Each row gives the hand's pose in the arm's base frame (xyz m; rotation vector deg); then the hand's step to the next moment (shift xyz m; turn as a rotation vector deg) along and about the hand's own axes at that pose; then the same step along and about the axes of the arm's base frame.
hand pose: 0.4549 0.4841 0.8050 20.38 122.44 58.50
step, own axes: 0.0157 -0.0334 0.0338 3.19 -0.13 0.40
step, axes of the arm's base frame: 0.0153 0.0054 -0.0473 -1.93 1.80 -1.85
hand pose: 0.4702 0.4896 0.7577 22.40 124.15 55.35
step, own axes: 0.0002 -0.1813 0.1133 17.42 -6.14 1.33
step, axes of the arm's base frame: 0.0841 -0.0629 -0.1862 -11.05 5.71 -13.72
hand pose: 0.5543 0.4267 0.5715 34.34 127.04 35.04
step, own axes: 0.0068 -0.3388 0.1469 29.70 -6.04 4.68
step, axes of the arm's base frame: 0.0303 -0.2241 -0.2920 -16.00 13.74 -22.26
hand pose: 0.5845 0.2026 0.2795 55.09 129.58 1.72
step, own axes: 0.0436 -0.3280 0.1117 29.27 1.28 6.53
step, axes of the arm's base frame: -0.1631 -0.2360 -0.1992 -10.07 18.38 -21.49
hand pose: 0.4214 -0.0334 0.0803 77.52 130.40 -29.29
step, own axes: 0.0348 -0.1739 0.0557 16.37 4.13 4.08
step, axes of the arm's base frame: -0.1589 -0.0825 -0.0500 -2.53 11.60 -12.68
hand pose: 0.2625 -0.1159 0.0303 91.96 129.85 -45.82
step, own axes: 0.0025 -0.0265 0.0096 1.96 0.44 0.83
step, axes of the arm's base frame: -0.0265 -0.0099 -0.0014 -0.39 1.18 -1.78
